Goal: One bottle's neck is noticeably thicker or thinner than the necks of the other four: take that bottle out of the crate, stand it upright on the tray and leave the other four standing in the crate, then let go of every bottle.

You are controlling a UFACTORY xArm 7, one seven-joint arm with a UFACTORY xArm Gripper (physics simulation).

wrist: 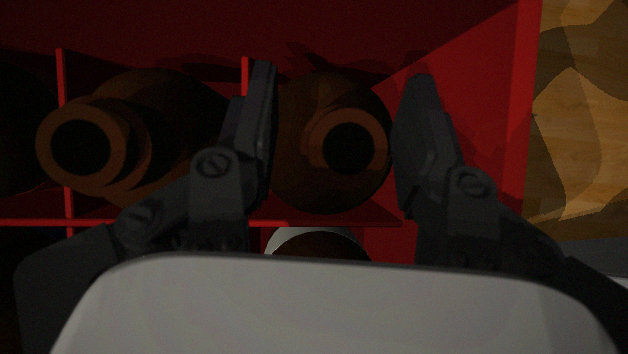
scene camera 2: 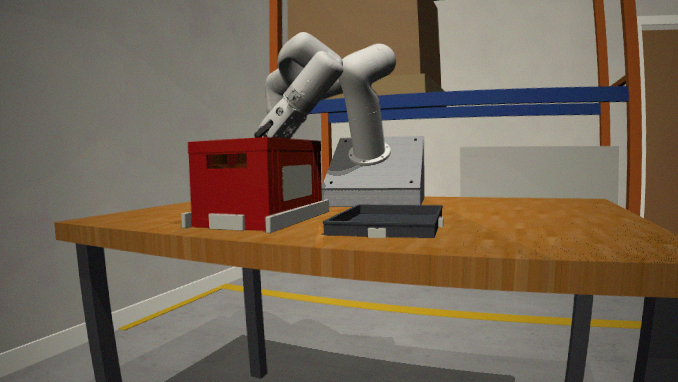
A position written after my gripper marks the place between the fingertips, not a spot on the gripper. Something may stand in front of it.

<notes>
In view: my gripper (wrist: 338,100), a bottle (wrist: 320,242) and a crate rail (scene camera 2: 275,222).
</notes>
